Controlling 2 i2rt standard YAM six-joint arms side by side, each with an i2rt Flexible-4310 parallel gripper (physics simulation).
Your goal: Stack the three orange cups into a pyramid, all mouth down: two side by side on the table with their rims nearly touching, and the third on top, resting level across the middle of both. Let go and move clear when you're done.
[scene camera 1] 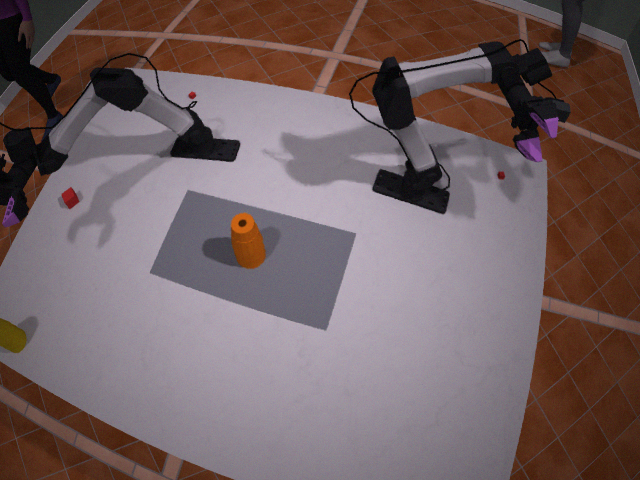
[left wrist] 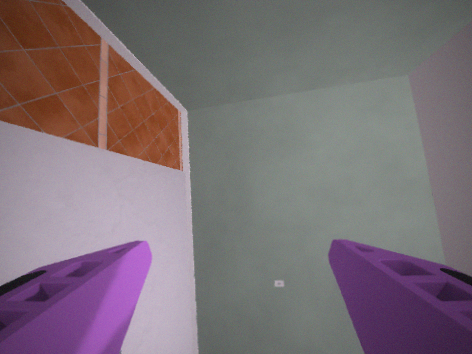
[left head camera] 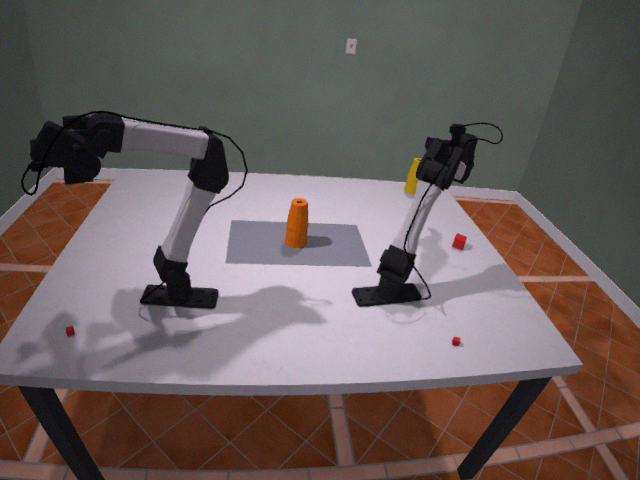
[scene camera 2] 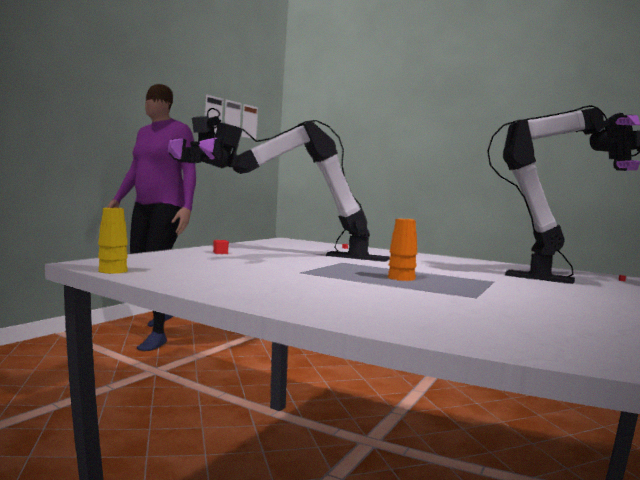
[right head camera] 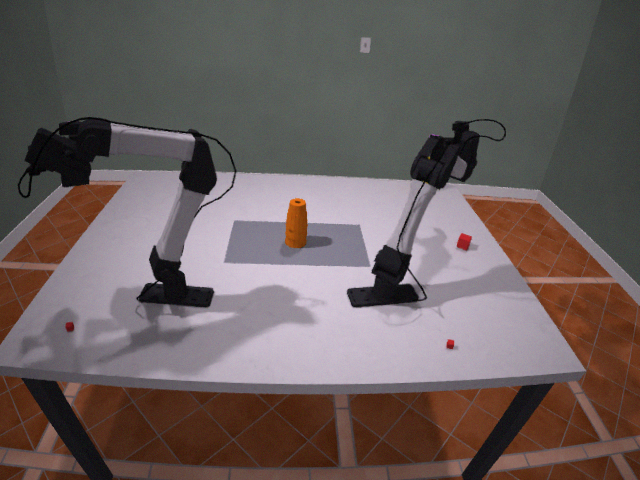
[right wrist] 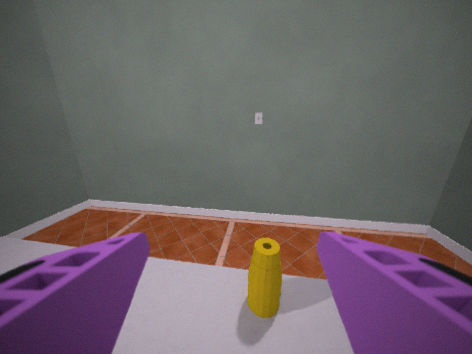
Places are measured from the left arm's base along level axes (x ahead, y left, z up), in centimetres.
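Where they show: left gripper, fingertip midpoint: (scene camera 1: 546, 150) (left wrist: 239, 248) (scene camera 2: 638, 143); right gripper, fingertip midpoint: (left head camera: 439, 138) (scene camera 2: 184, 143) (right head camera: 443, 136) (right wrist: 233, 240); left arm's base, link origin: (scene camera 1: 411, 192) (left head camera: 180, 297) (scene camera 2: 539, 278) (right head camera: 176, 296); right arm's base, link origin: (scene camera 1: 204, 149) (left head camera: 386, 295) (scene camera 2: 357, 257) (right head camera: 382, 296).
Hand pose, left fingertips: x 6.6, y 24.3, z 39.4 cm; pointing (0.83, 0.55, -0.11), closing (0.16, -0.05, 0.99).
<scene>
Things, the pixels of their top centre, and the offset from my left fingertips. Level surfaces: height alone.
- grey mat, surface height: dz -39.3 cm
- yellow cup stack, top centre: (right wrist: 266, 247) (scene camera 2: 115, 208) (left head camera: 419, 160) dx +71.3, dy -109.7, dz -24.2 cm
- larger red cube, top centre: (scene camera 1: 67, 194) (scene camera 2: 221, 240) (right head camera: 465, 237) (left head camera: 461, 237) dx +27.1, dy -115.6, dz -35.4 cm
The orange cups (left head camera: 297, 224) (right head camera: 296, 224) (scene camera 1: 249, 248) (scene camera 2: 403, 245) stand nested in one upright stack, mouth down, on a grey mat (left head camera: 341, 253) (right head camera: 341, 253) (scene camera 1: 305, 299) (scene camera 2: 460, 288). Rim lines show on the lower part of the stack in scene camera 2. My left gripper (scene camera 1: 540, 138) (scene camera 2: 628, 142) (left wrist: 239, 248) is open and empty, raised high near the table edge, far from the cups. My right gripper (scene camera 2: 192, 148) (right wrist: 233, 240) is open and empty, raised on the other side of the table, also well away from the cups.
A yellow cup stack (left head camera: 412, 176) (scene camera 1: 11, 336) (scene camera 2: 112, 240) (right wrist: 265, 280) stands near a table corner. A larger red cube (left head camera: 459, 241) (right head camera: 464, 241) (scene camera 1: 70, 197) (scene camera 2: 220, 246) lies beyond the right arm. Two small red cubes (left head camera: 70, 330) (left head camera: 455, 341) lie near the arm bases.
</scene>
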